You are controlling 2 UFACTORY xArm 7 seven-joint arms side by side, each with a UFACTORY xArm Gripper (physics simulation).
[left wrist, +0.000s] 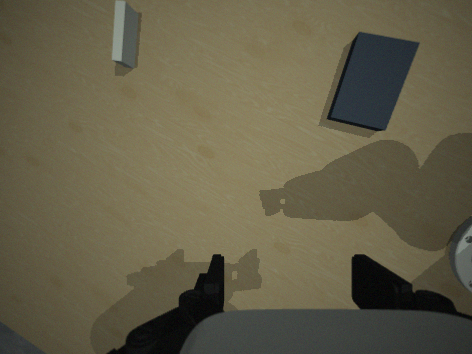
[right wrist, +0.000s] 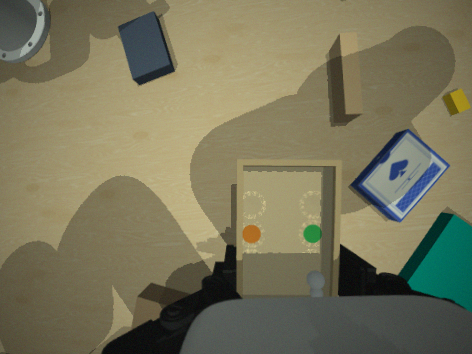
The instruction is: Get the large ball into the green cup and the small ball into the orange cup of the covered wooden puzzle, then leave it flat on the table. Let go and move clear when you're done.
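Places are measured from the left arm's base along level axes (x left, y back, z up), in centimetres.
Pixels of known places: left gripper, fingertip midpoint: (left wrist: pixel 287 276); right gripper, fingertip midpoint: (right wrist: pixel 282 264); left arm's base, link origin: (right wrist: pixel 20 29).
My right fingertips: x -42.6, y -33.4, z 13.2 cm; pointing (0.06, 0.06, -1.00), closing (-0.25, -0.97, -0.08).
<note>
Ahead of a thing's pixels: the offset from my right fingertips to its top centre. "spot": to the spot under its first point.
The wooden puzzle @(dx +2.2, dy -0.6, dz +2.0 cm) (right wrist: pixel 290 163) is an open-looking tray with raised walls in the right wrist view; a cover is hard to make out. My right gripper (right wrist: pixel 282 264) is shut on it, a finger at each side wall. The orange cup @(spot: dx +3.0, dy +1.6, dz +1.4 cm) (right wrist: pixel 251 234) shows as a disc near the left wall, the green cup @(spot: dx +2.0, dy -2.4, dz +1.2 cm) (right wrist: pixel 312 234) as a disc near the right wall. The large ball @(dx -1.6, dy -2.0, dz +0.6 cm) (right wrist: pixel 315 279) lies inside near the gripper body, below the green cup in view. The small ball @(dx -2.7, dy -1.9, dz +0.2 cm) (right wrist: pixel 316 292) touches it and is partly hidden. My left gripper (left wrist: pixel 287 276) is open and empty above the table.
A dark blue block @(dx +29.9, dy +11.1, dz -11.4 cm) (left wrist: pixel 373 81) (right wrist: pixel 147 48) and a pale block @(dx +32.6, dy -19.3, dz -10.7 cm) (left wrist: pixel 125 35) lie on the table. Around the puzzle are a tan block @(dx +16.6, dy -14.7, dz -9.7 cm) (right wrist: pixel 351 75), a yellow cube @(dx +10.1, dy -29.3, dz -12.1 cm) (right wrist: pixel 456 102), a blue card box @(dx +2.4, dy -18.4, dz -11.0 cm) (right wrist: pixel 401 175), a teal block @(dx -15.4, dy -20.4, dz -11.4 cm) (right wrist: pixel 445 265) and a brown block @(dx -10.2, dy +15.7, dz -9.5 cm) (right wrist: pixel 150 305).
</note>
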